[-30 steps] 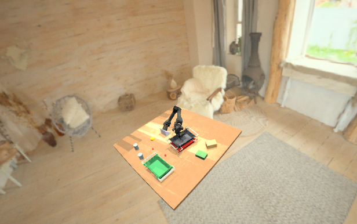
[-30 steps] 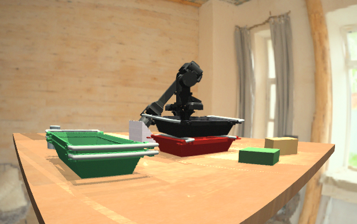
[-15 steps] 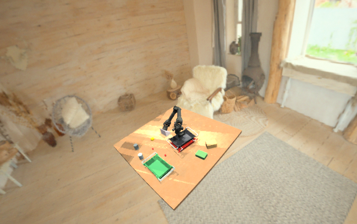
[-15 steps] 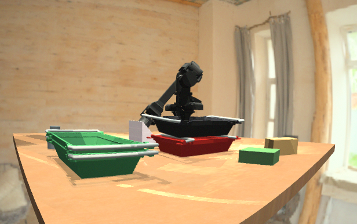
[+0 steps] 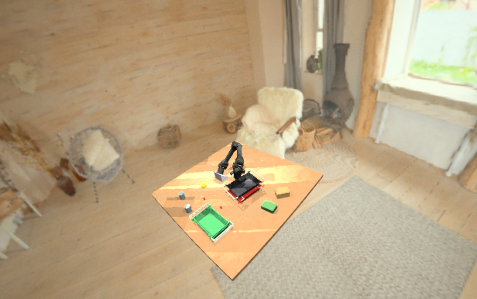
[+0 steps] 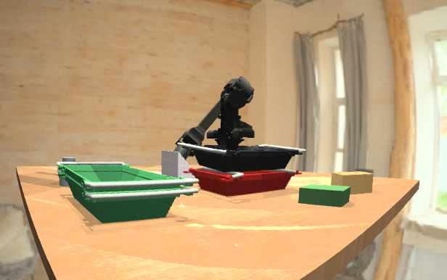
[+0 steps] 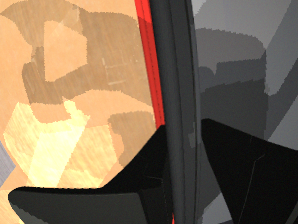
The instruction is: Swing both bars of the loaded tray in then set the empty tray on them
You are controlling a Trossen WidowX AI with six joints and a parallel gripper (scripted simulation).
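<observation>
Right now my gripper tip is 8 cm short of the black tray, 3 cm below it and 2 cm to the left of it. From my gripper tip the other things lie so: tan block: 38 cm ahead, 15 cm to the left, 6 cm below; green block: 37 cm ahead, 6 cm below, 4 cm to the right.
</observation>
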